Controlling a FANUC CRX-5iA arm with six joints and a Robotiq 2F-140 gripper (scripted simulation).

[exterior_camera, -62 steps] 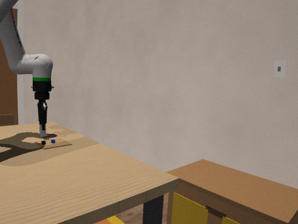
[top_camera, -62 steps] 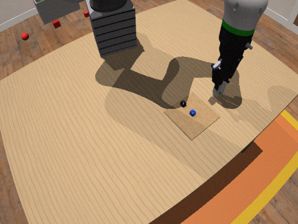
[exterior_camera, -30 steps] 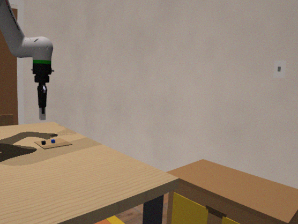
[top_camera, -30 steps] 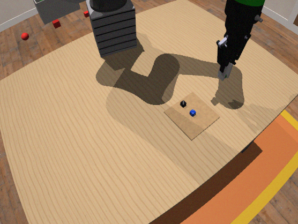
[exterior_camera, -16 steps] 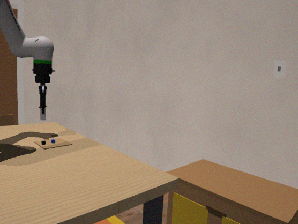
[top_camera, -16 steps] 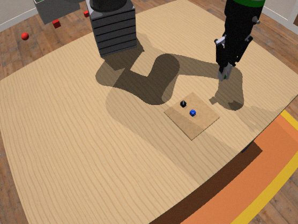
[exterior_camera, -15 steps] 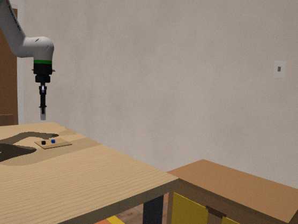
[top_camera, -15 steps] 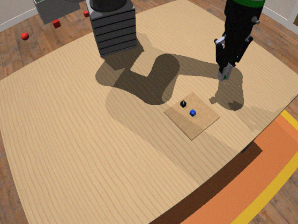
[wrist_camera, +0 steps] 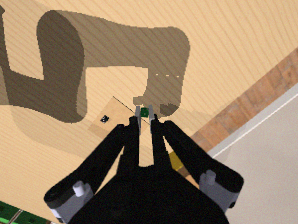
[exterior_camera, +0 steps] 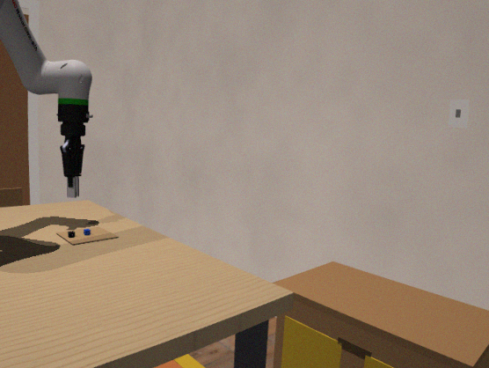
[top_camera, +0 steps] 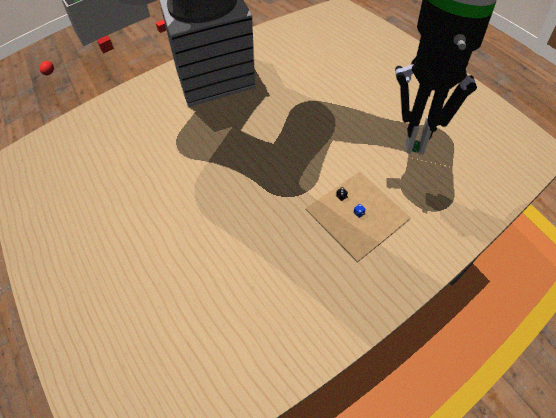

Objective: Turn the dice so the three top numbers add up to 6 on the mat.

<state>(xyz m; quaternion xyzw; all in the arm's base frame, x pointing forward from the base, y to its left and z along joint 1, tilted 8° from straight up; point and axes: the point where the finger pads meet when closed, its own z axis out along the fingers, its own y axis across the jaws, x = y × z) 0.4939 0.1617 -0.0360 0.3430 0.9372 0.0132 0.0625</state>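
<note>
The blue die lies 10 mm ahead of my hand, 120 mm to the right of it and 120 mm below it. From my hand the other things lie so: green die 30 mm below; tan mat 10 mm ahead, 120 mm to the right, 130 mm below; black die 40 mm behind, 130 mm to the right, 120 mm below.
</note>
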